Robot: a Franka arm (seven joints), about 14 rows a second.
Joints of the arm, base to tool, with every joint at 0 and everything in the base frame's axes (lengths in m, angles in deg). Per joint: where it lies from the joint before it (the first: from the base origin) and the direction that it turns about. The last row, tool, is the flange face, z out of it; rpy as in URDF.
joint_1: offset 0 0 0.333 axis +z
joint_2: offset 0 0 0 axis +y
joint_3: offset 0 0 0.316 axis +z
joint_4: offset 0.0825 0 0 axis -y
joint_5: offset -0.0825 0 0.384 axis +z
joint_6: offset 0 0 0 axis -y
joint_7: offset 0.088 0 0 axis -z
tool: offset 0 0 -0.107 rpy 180 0 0
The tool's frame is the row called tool.
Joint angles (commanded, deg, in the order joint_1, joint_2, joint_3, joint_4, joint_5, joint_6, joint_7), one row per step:
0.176, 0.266, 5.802, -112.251, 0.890, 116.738, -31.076
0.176, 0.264, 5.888, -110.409, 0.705, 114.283, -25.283
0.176, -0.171, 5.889, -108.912, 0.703, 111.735, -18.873
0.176, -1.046, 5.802, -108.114, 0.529, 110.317, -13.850
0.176, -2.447, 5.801, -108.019, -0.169, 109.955, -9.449
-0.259, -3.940, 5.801, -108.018, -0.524, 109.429, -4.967
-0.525, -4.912, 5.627, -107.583, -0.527, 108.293, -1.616
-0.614, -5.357, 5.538, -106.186, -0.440, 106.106, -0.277
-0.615, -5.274, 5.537, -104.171, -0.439, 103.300, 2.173
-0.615, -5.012, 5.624, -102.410, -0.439, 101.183, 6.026
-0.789, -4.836, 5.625, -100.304, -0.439, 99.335, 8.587
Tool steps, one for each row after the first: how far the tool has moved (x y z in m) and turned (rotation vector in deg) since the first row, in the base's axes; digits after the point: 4 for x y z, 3 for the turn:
0.0009, 0.0008, 0.0115, 0.164, 0.707, -5.593
-0.0008, 0.0008, 0.0242, 0.426, 1.432, -11.960
-0.0040, -0.0002, 0.0372, 0.557, 1.218, -16.993
-0.0089, -0.0012, 0.0510, 0.380, -0.028, -21.186
-0.0146, -0.0059, 0.0645, 0.555, -1.054, -25.998
-0.0190, -0.0102, 0.0755, 0.845, -1.311, -29.788
-0.0220, -0.0119, 0.0880, 0.881, -0.956, -31.345
-0.0236, -0.0120, 0.0996, 0.765, -0.110, -33.823
-0.0240, -0.0112, 0.1086, 0.827, 0.498, -37.602
-0.0240, -0.0128, 0.1218, 1.065, 0.440, -40.341

